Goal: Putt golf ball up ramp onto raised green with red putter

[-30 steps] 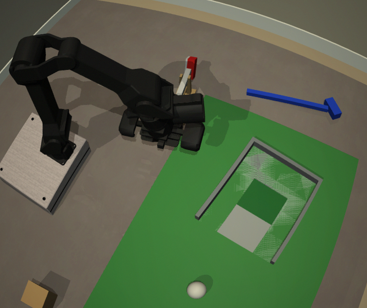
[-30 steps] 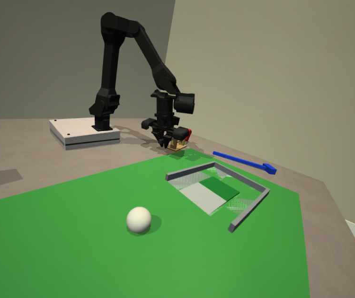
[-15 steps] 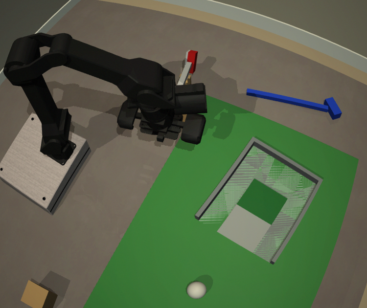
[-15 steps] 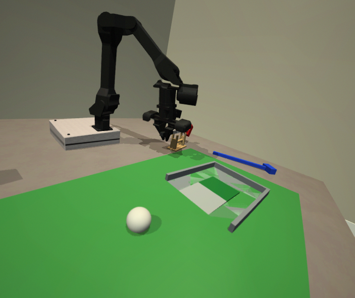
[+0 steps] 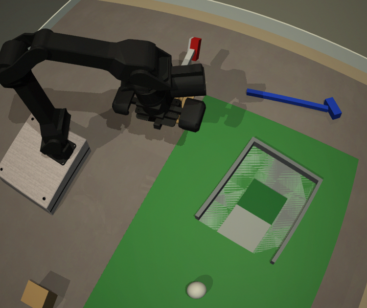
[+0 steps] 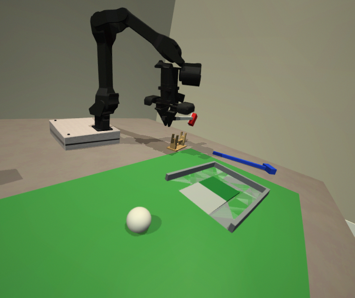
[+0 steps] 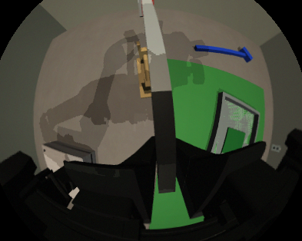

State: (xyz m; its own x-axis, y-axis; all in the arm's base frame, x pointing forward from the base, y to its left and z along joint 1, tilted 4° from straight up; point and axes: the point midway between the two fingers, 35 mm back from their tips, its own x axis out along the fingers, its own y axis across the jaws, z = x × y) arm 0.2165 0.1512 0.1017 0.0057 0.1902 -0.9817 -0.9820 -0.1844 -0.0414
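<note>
My gripper tip is now 20 mm past the red putter, 110 mm to the right of it and 30 mm below it. Also, from my gripper tip: green mat 260 mm ahead, 160 mm to the right, 120 mm below; white golf ball 240 mm ahead, 290 mm to the right, 100 mm below; wooden stand 40 mm behind, 130 mm to the left, 90 mm below.
</note>
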